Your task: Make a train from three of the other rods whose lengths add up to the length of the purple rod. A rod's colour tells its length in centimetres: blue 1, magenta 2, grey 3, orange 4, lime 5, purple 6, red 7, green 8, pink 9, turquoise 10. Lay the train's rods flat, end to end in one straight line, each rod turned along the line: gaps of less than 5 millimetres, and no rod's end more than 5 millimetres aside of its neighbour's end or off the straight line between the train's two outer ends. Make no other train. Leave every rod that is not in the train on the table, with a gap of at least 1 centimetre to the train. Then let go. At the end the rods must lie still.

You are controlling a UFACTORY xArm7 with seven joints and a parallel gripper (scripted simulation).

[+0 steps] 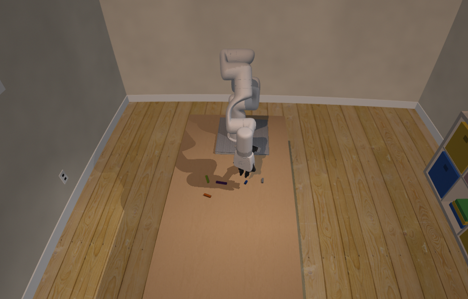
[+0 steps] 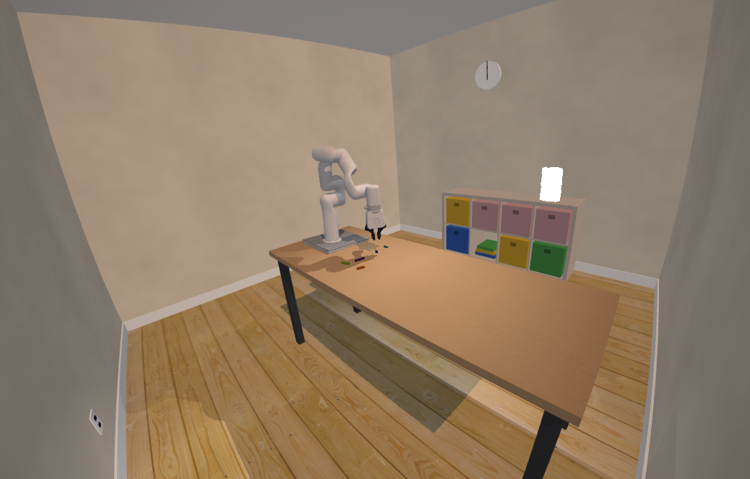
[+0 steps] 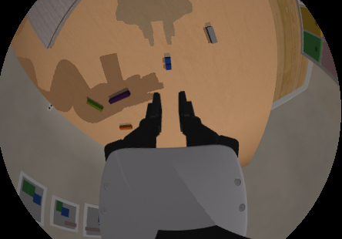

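My gripper is now 20 cm to the left of the orange rod, 10 cm above it and 8 cm short of it. The rest, counted from my hand: grey rod 10 cm to the left, 10 cm below, 3 cm behind; lime rod 21 cm to the right, 10 cm below, 4 cm behind; purple rod 13 cm to the right, 10 cm below, 1 cm behind.
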